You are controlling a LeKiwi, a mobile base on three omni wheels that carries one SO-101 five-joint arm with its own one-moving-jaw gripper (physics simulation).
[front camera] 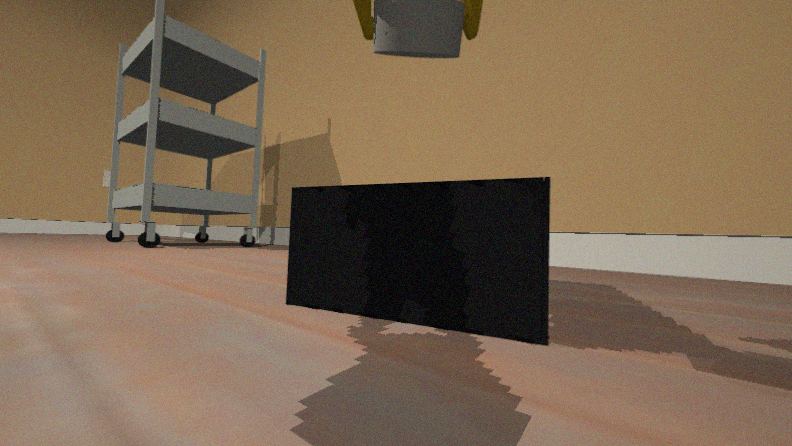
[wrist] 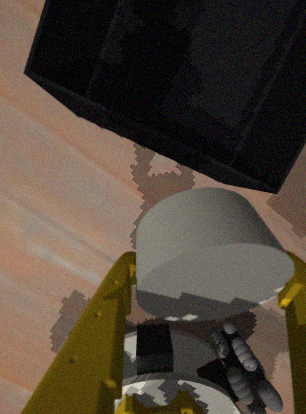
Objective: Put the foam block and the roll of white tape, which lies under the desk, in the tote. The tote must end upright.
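Seen in the pictures: hand, its tool point: (front camera: 373,29) (wrist: 136,263); arm's base, origin of its link: (wrist: 157,409).
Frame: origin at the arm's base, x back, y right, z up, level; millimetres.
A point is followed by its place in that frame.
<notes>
My gripper (front camera: 418,34) (wrist: 213,272) is shut on the roll of white tape (front camera: 418,22) {x -196, y 15, z 77 mm} (wrist: 195,235) {x -236, y 9, z 106 mm}, with one yellow jaw on each side of it. It holds the roll up off the floor, and the roll looks grey in the shade. The black tote (front camera: 418,249) {x -266, y 27, z -37 mm} (wrist: 150,140) {x -277, y 4, z -21 mm} stands upright on the floor ahead of the base. In the wrist view its near wall and dark inside show at the top, beyond the roll. The roll is on the near side of the tote, not over its opening in that view. The foam block does not show in either view.
A grey three-shelf cart (front camera: 150,138) {x -993, y -714, z 240 mm} on casters stands at the left near the tan wall (front camera: 637,110) {x -736, y 578, z 285 mm}. A white baseboard (front camera: 665,255) {x -697, y 607, z -48 mm} runs behind the tote. My own base with a dark roller wheel (wrist: 245,355) shows at the bottom of the wrist view. Shadows lie on the wooden floor (front camera: 166,360) {x -198, y -95, z -90 mm}.
</notes>
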